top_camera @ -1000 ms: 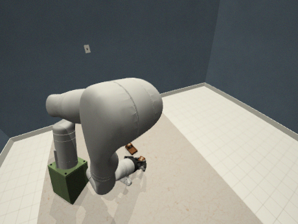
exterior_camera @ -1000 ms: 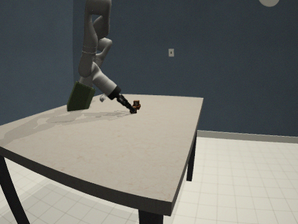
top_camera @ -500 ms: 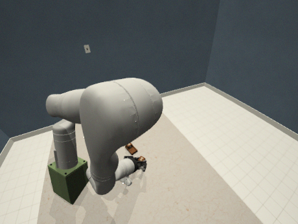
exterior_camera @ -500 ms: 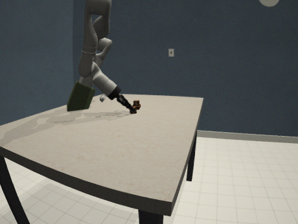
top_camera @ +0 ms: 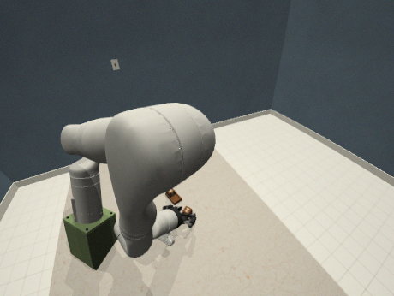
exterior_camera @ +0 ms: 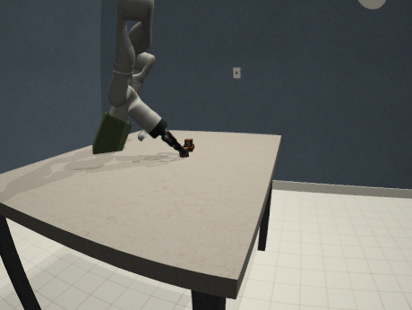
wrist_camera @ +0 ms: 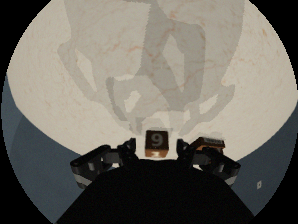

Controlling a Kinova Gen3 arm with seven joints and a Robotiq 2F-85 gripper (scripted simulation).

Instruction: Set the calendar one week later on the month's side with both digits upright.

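Right now my hand is 1 cm short of the brown digit cube and 1 cm above it. Round my hand: brown calendar tray (3 cm behind, 11 cm to the left, 2 cm below).
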